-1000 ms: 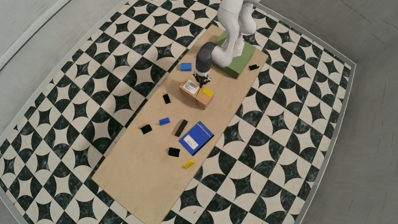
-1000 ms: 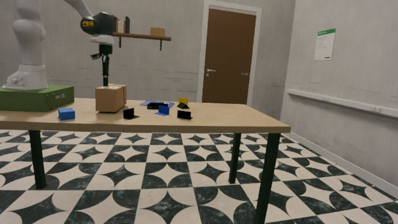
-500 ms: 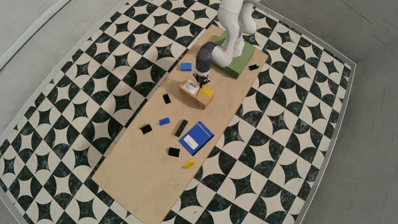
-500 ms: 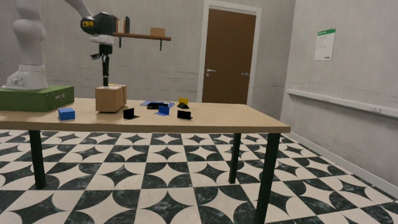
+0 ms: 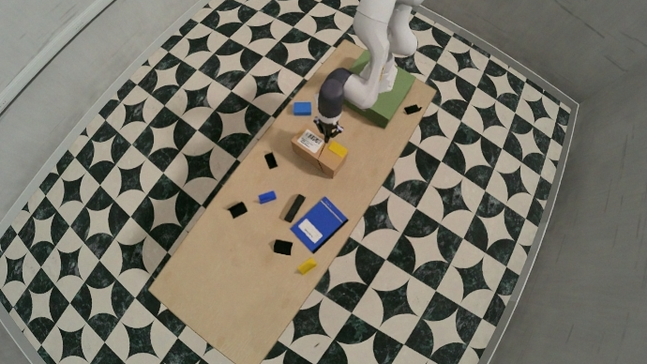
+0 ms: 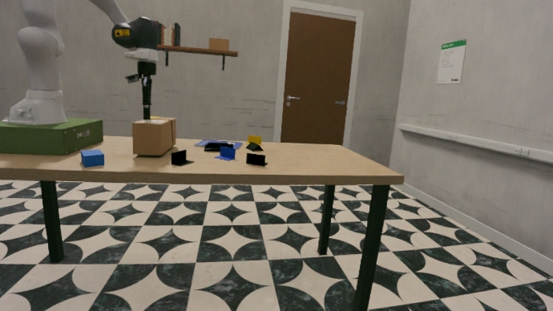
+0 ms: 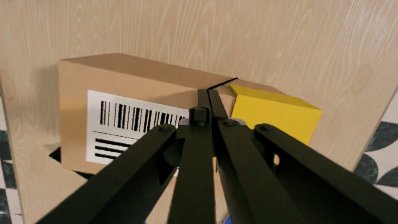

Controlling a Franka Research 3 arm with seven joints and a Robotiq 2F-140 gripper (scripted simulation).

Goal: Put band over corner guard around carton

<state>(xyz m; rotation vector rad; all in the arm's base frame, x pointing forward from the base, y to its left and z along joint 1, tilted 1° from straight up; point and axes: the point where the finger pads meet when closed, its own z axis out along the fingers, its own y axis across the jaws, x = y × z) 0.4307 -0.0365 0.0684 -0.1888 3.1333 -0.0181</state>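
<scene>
My gripper is now 6 cm to the right of the yellow corner guard and 4 cm above it. Also, from my hand: blue guard (35 cm ahead, 16 cm below, 11 cm to the right); then black bar (32 cm ahead, 15 cm below, 2 cm to the left); then blue block (22 cm to the right, 15 cm below, 13 cm behind).
</scene>
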